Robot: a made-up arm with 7 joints.
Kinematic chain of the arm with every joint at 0, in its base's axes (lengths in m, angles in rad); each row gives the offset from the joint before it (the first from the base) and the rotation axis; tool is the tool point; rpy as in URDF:
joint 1: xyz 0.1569 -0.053 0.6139 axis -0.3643 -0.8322 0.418
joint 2: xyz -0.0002 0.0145 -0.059 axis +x
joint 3: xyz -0.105 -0.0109 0.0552 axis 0 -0.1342 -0.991
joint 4: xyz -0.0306 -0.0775 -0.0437 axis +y
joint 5: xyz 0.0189 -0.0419 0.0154 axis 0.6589 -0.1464 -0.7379
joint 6: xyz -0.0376 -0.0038 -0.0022 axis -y
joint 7: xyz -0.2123 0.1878 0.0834 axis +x
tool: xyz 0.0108 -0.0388 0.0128 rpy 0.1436 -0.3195 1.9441
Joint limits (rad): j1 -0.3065..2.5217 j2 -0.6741..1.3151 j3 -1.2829..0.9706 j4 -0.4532..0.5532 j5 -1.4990..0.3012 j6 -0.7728..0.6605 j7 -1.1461..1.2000
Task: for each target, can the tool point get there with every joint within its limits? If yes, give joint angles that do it. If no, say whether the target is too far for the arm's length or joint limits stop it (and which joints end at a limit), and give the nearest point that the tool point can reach.
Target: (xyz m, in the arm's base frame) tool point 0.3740 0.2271 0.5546
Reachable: no: joint limits stop it (at a limit: joint 1, joint 3, joint 4, joint 5, joint 6, joint 7) | nearest point 0.4079 0.0221 0.5475 | short by 0.208 m
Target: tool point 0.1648 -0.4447 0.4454
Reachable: yes | joints 1.4830 0.0837 -0.1711 -0.2906 -0.8674 0.0725 0.4837
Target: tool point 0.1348 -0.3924 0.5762
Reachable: yes | joints 2.0848 -0.4928 -0.8733 -0.3680 -0.1917 -0.1127 0.3688
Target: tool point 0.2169 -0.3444 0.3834
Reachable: yes | joints 1.8428 -0.3704 -0.1459 -0.1193 0.0164 0.2847 0.2147
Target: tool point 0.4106 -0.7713 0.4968
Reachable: no: too far | nearest point 0.3435 -0.5272 0.5205 | short by 0.254 m
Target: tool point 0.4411 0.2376 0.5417
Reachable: no: joint limits stop it (at a limit: joint 1, joint 3, joint 4, joint 5, joint 6, joint 7) | nearest point 0.4591 0.0320 0.5366 | short by 0.206 m
